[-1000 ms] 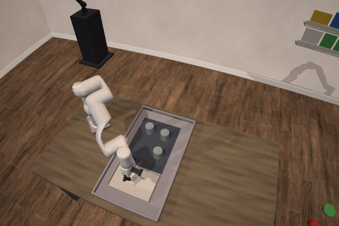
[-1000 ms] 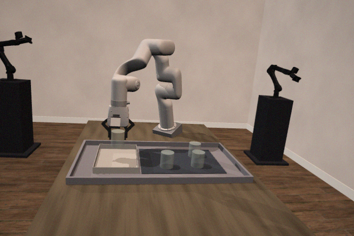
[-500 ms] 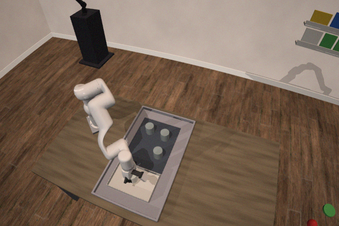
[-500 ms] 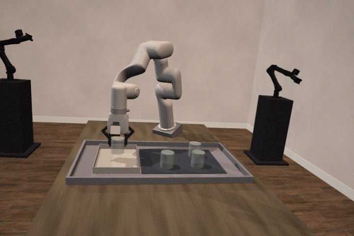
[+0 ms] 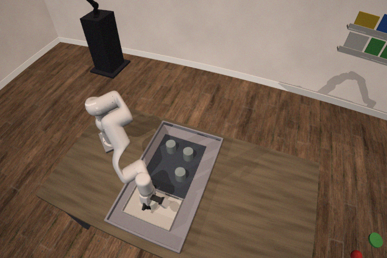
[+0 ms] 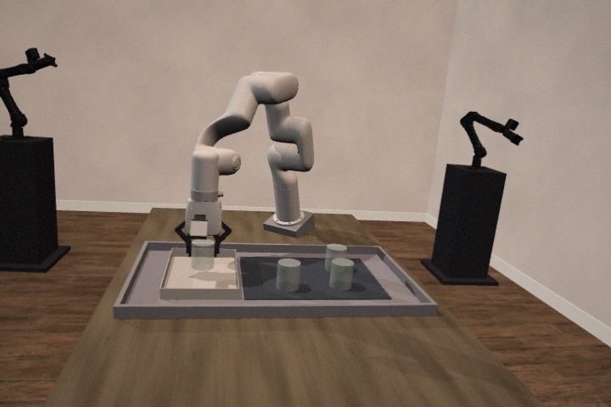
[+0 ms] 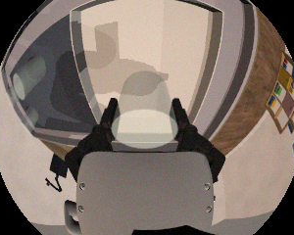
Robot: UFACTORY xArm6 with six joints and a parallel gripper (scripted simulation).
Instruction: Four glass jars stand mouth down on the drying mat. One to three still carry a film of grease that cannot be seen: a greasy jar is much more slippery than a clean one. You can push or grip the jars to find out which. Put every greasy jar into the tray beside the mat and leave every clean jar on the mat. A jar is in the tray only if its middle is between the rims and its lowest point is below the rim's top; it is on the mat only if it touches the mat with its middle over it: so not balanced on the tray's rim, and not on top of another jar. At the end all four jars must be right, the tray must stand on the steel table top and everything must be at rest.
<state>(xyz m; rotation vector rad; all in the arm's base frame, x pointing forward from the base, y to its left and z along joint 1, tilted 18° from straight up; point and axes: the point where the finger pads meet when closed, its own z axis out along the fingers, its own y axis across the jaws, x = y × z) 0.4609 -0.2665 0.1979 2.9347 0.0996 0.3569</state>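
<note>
My hand is 70 mm above the cream tray. The rest, counted from my hand: steel table top: 210 mm to the left, 80 mm below, 10 mm ahead; dark drying mat: 320 mm to the left, 80 mm below, 10 mm behind.
</note>
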